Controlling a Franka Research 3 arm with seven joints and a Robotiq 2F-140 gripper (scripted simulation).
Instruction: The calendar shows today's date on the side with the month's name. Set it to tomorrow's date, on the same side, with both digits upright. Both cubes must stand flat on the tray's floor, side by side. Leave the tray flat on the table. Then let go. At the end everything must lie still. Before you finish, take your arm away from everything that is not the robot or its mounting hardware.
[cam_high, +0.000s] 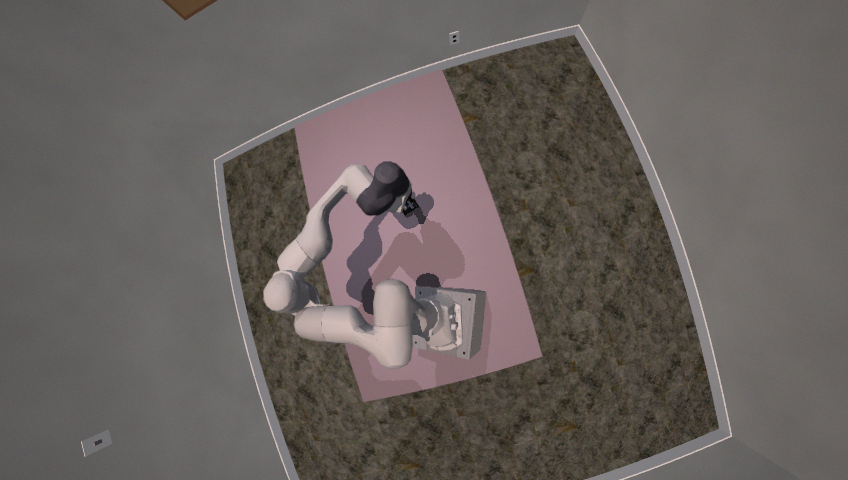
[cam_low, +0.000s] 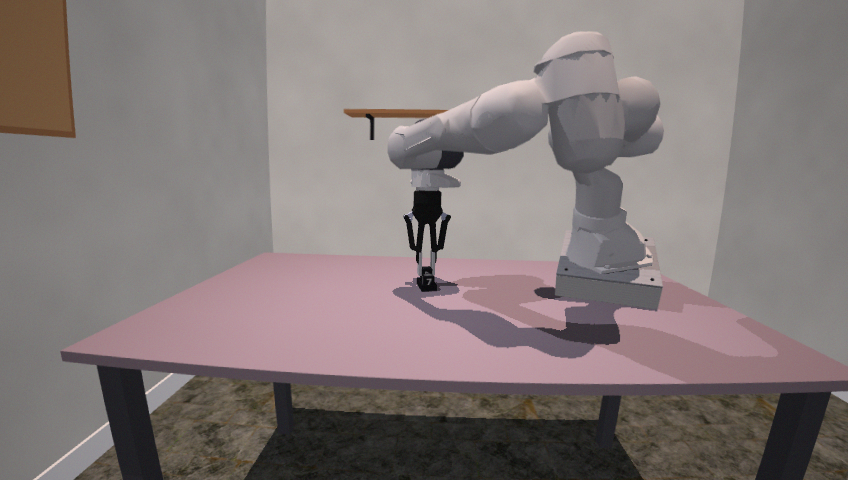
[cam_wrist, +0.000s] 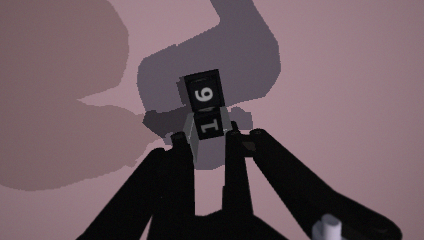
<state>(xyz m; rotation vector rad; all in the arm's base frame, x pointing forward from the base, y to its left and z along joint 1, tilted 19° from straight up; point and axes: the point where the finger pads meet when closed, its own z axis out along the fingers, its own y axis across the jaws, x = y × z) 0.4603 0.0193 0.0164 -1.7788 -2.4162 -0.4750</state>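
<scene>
Now: the black digit cube 3 cm below my hand. From my hand the other things lie so: black calendar tray (6 cm below, 2 cm to the left, 1 cm behind).
</scene>
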